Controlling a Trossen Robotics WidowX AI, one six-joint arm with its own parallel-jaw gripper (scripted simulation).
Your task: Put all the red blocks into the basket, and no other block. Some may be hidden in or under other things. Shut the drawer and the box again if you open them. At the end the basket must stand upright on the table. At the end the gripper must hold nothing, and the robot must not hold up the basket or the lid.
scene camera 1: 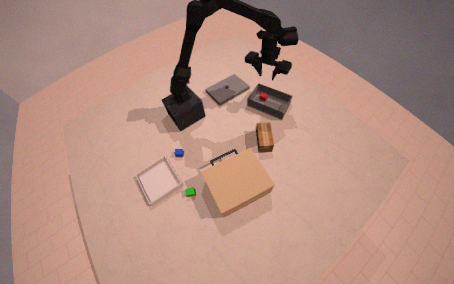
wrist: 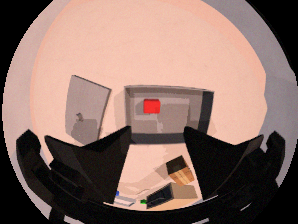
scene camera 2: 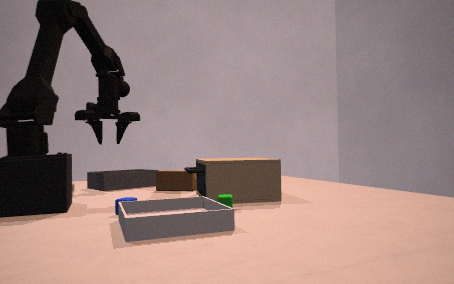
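Observation:
There is a basket in the pictures, and a small brown box as well. I also see a flat grey lid. A tan drawer cabinet is part of the scene too, and so is my gripper, which I can find in scene camera 1 as well as in the wrist view.

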